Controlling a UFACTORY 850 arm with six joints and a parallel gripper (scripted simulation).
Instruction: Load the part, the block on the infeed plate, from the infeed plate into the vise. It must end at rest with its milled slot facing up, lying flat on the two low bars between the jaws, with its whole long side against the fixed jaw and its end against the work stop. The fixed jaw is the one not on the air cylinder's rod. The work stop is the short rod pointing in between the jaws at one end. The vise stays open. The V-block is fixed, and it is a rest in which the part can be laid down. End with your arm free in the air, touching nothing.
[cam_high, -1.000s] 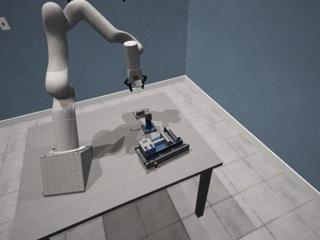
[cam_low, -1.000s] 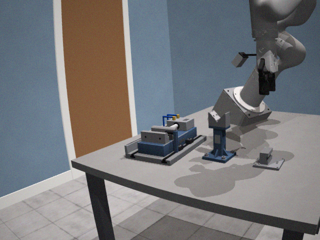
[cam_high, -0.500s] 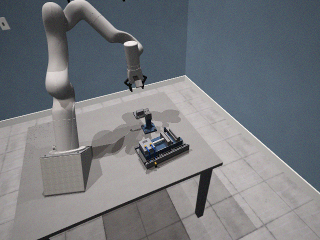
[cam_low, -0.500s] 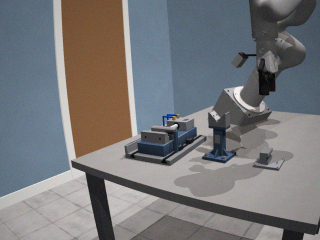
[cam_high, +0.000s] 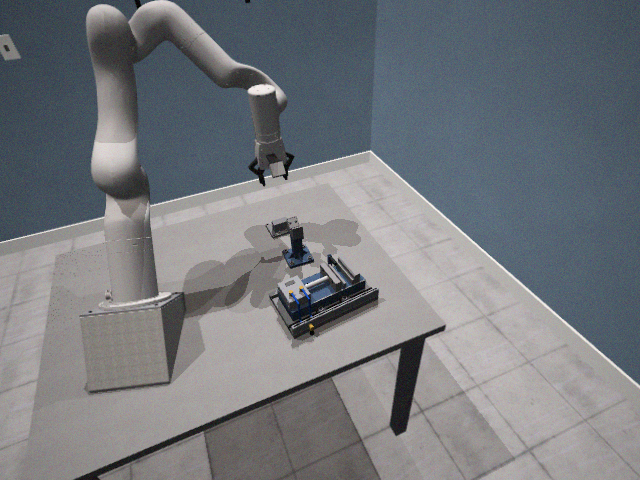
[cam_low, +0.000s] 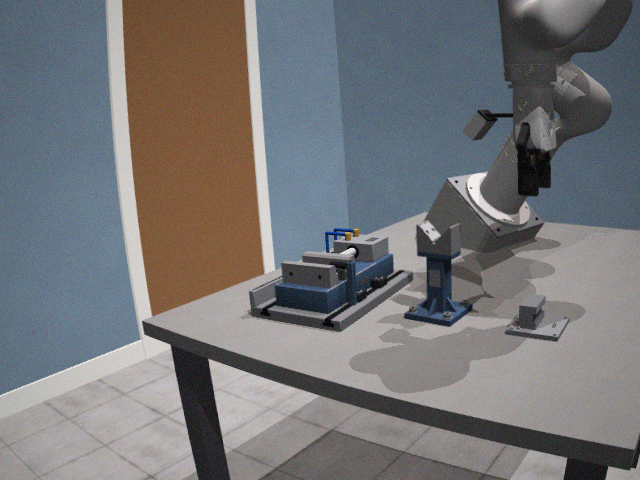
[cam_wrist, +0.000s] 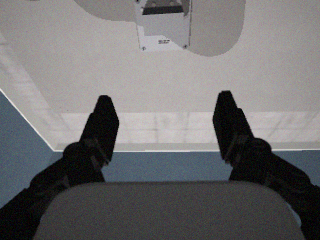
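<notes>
Now: hand 21 cm above the part and 1 cm to the right of it. The rest, counted from my hand: moving jaw (37 cm to the right, 16 cm below, 11 cm ahead); then infeed plate (23 cm below, 1 cm to the left); then work stop (32 cm to the right, 15 cm below, 13 cm ahead).
</notes>
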